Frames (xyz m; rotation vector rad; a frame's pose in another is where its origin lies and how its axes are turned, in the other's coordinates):
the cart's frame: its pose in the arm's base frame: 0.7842 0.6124 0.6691 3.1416 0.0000 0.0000
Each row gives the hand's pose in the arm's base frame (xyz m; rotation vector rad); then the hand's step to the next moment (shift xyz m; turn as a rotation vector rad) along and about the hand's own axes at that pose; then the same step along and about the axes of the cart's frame.
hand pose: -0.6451 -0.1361 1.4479 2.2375 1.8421 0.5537
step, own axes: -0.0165 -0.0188 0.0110 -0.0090 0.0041 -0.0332
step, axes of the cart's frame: -0.0152 0.0112 0.0198 -0.0110 0.0126 -0.0303
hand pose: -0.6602 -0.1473 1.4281 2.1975 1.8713 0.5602
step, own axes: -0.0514 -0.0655 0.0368 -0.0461 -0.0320 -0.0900
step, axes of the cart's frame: -0.0506 0.0354 0.0669 -0.0716 0.0476 -0.0621
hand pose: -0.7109 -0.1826 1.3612 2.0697 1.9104 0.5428
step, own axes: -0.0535 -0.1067 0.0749 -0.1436 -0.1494 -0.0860
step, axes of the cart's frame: -0.0648 0.0394 0.1188 -0.1803 0.1335 0.0020
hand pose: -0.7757 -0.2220 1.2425 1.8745 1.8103 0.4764
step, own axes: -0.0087 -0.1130 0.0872 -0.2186 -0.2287 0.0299
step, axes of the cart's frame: -0.0447 0.0174 0.1347 -0.1850 0.2199 0.1356
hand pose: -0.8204 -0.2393 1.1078 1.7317 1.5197 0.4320
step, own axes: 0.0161 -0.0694 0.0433 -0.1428 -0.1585 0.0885
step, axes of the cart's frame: -0.0135 -0.0001 0.0823 -0.0791 0.1663 0.1394
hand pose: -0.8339 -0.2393 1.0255 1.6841 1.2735 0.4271
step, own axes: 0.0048 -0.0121 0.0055 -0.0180 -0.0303 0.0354
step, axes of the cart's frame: -0.0007 -0.0018 0.0140 0.0021 0.0323 0.0381
